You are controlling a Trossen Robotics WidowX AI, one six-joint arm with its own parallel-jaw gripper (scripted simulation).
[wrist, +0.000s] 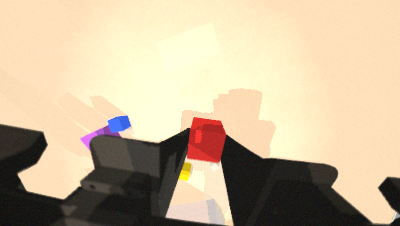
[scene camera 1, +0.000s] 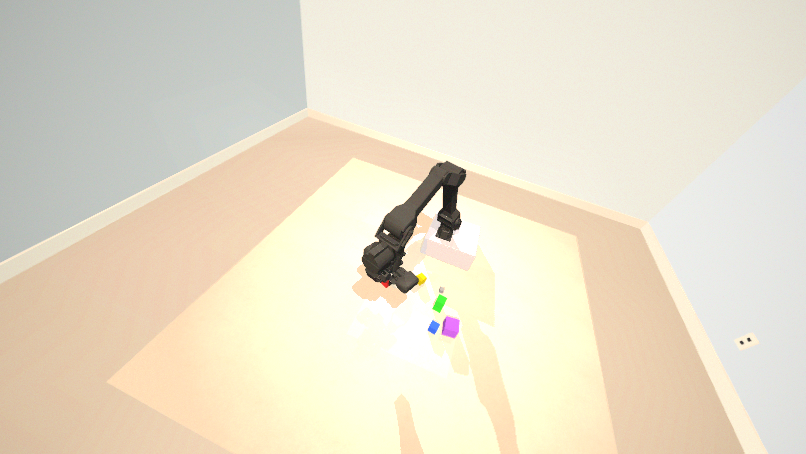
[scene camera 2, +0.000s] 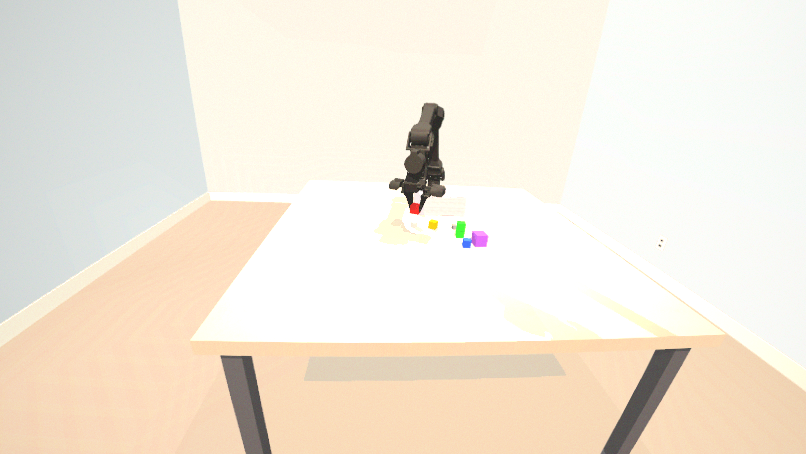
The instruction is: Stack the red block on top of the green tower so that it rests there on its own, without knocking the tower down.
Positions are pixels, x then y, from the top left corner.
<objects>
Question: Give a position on a red block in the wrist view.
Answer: At 207, 137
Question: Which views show my gripper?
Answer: The wrist view, scene camera 1 and scene camera 2: all of them.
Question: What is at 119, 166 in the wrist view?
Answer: My gripper.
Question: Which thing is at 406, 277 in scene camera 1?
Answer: My gripper.
</objects>
